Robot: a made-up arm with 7 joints.
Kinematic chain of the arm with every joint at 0, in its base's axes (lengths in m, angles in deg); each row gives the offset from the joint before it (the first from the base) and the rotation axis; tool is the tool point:
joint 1: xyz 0 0 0.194 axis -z
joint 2: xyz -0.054 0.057 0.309 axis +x
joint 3: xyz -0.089 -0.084 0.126 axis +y
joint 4: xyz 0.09 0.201 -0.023 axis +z
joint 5: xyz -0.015 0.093 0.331 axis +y
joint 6: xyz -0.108 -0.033 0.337 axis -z
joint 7: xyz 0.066 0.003 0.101 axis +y
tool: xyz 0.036 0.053 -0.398
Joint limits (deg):
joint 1: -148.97..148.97
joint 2: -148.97..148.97
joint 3: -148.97..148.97
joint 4: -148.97..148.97
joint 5: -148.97..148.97
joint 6: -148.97..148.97
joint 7: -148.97..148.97
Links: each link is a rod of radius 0.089 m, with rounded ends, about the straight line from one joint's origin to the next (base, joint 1, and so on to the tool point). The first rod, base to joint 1, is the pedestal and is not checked.
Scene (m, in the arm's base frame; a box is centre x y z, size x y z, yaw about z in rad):
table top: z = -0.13
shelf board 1: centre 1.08 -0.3 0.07 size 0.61 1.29 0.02 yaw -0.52
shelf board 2: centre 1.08 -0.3 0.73 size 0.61 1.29 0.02 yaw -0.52
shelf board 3: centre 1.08 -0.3 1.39 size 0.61 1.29 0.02 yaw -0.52
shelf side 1: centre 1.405 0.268 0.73 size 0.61 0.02 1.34 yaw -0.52
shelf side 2: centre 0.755 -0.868 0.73 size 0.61 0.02 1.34 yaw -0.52
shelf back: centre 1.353 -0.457 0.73 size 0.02 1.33 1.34 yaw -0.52
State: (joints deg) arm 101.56 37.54 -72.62 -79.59 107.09 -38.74 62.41
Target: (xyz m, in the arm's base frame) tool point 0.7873 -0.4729 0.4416
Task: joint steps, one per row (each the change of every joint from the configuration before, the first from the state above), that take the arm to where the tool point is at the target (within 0.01 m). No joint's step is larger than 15 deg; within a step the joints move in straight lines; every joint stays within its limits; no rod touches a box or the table.
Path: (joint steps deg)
1: 7.90 8.62 -12.73 -8.34 -7.60 -1.17 8.88
2: 7.90 8.61 -12.72 -8.33 -7.60 -1.17 8.87
3: 7.90 8.62 -12.73 -8.34 -7.61 -1.16 8.88
4: 7.91 8.62 -12.72 -8.33 -7.60 -1.17 8.88
5: 7.90 8.61 -12.72 -8.34 -7.60 -1.17 8.87
6: 7.90 8.62 -12.73 -8.34 -7.60 -1.17 8.88

